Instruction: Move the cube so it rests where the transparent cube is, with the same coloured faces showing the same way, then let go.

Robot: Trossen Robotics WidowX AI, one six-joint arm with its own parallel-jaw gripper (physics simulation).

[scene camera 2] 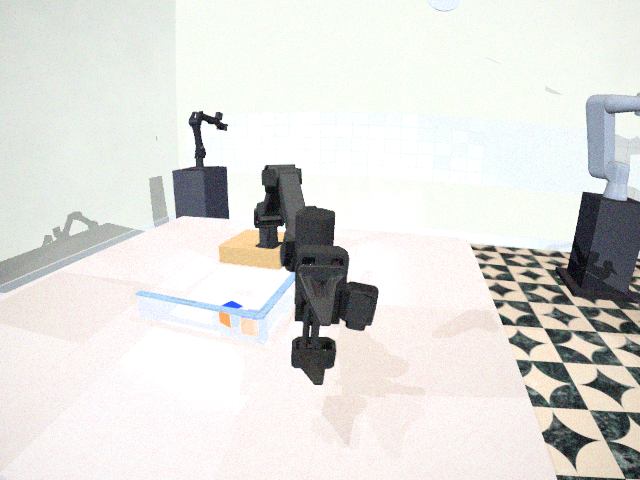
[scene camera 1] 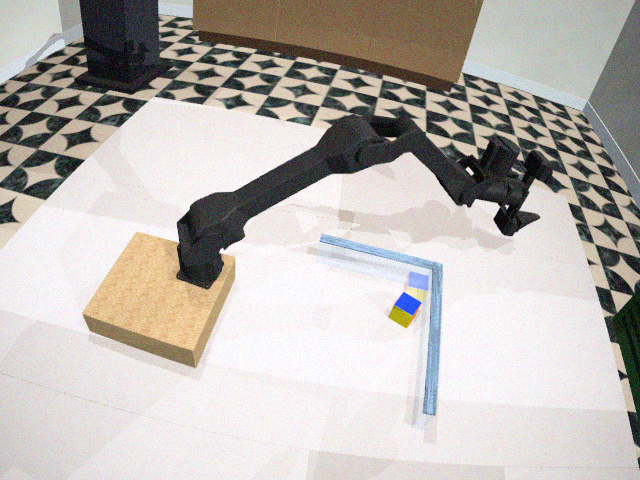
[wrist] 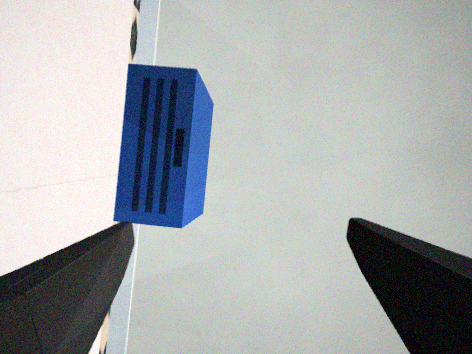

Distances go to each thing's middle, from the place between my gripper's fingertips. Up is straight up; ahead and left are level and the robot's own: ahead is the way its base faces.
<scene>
Now: the pale blue L-shaped rail (scene camera 1: 332,251) 36 cm to the right of my hand, 31 cm behind it and 13 cm below it.
</scene>
